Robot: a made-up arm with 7 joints. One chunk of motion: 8 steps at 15 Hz.
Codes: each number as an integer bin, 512 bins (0 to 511) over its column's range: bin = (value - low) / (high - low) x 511, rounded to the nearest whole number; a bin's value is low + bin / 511 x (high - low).
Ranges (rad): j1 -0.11..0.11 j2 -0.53..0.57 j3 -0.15..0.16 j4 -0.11..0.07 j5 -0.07..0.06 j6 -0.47..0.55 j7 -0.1..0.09
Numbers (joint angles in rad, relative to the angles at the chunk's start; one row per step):
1: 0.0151 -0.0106 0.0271 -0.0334 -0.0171 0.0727 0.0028
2: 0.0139 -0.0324 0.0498 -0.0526 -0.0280 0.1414 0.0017
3: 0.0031 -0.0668 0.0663 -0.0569 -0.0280 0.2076 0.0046
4: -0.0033 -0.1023 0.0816 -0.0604 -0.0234 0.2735 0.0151
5: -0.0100 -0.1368 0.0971 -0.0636 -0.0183 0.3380 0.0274
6: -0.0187 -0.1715 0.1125 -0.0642 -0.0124 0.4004 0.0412
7: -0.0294 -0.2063 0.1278 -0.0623 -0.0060 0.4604 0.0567
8: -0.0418 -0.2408 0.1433 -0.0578 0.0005 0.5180 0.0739
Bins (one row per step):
1: 291 241 292 217 208 272 276
2: 288 231 329 163 165 306 274
3: 263 215 357 151 165 339 281
4: 248 199 382 141 183 372 310
5: 232 183 407 132 203 405 343
6: 212 167 433 130 226 436 380
7: 187 150 458 135 252 466 421
8: 158 134 483 148 277 495 468

